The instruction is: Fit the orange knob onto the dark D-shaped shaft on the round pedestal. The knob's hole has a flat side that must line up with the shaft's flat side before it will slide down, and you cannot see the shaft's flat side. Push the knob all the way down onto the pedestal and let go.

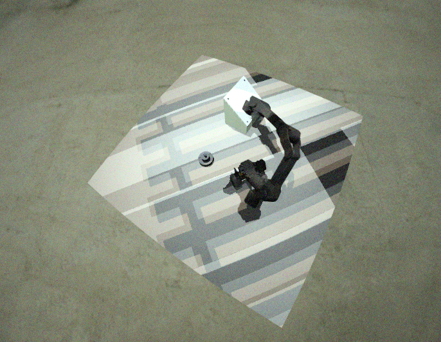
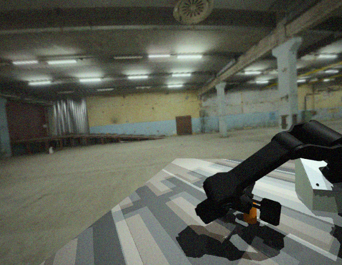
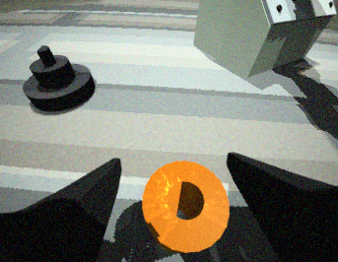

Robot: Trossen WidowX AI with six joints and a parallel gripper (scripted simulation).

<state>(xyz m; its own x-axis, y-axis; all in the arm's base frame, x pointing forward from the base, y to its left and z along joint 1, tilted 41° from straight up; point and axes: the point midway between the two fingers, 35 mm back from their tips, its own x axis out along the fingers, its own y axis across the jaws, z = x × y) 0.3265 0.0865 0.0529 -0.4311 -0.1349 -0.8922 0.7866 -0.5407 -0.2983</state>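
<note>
The orange knob is 20 mm ahead of my gripper tip, 20 mm to the left of it and 10 mm below it. Also, from my gripper tip: dark round pedestal (30 mm ahead, 200 mm to the right, 10 mm below).
</note>
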